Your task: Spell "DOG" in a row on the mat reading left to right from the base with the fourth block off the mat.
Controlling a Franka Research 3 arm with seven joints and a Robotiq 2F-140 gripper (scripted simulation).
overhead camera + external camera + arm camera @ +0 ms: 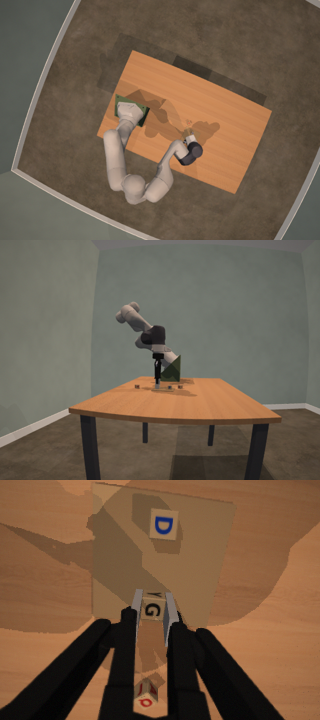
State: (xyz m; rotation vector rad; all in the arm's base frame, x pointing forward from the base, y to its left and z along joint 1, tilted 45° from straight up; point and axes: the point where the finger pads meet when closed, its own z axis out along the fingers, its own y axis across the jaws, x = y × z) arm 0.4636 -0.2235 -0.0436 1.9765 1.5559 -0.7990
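Right now the G block is 2 cm below my hand. The rest, counted from my hand: mat 4 cm to the left, 4 cm below, 1 cm ahead.
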